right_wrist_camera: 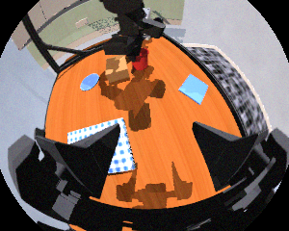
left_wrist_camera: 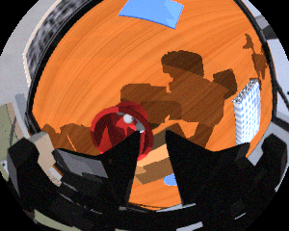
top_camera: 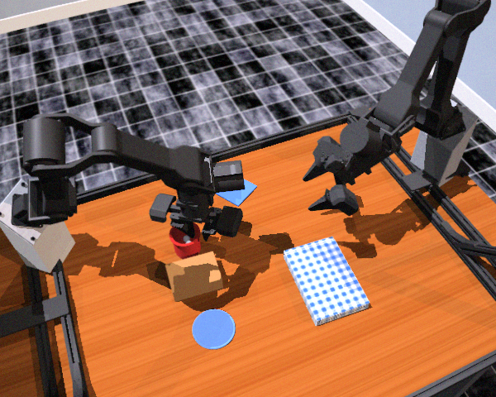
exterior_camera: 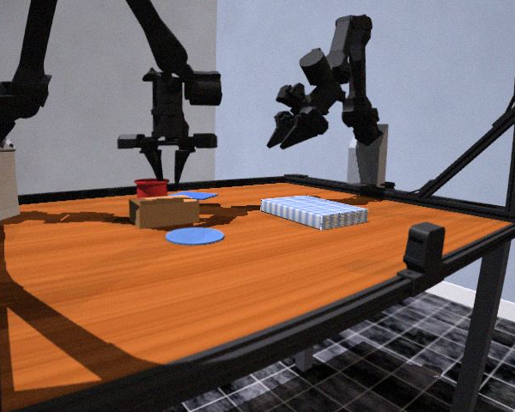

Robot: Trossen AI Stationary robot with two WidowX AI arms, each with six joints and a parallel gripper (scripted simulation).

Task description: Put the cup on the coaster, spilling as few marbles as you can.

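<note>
Right now my left hand is 20 mm short of the cup, 30 mm to the right of it and 60 mm above it. The rest, counted from my left hand: tan block (70 mm behind, 30 mm to the left, 70 mm below); flat blue square (170 mm ahead, 110 mm to the right, 90 mm below).
</note>
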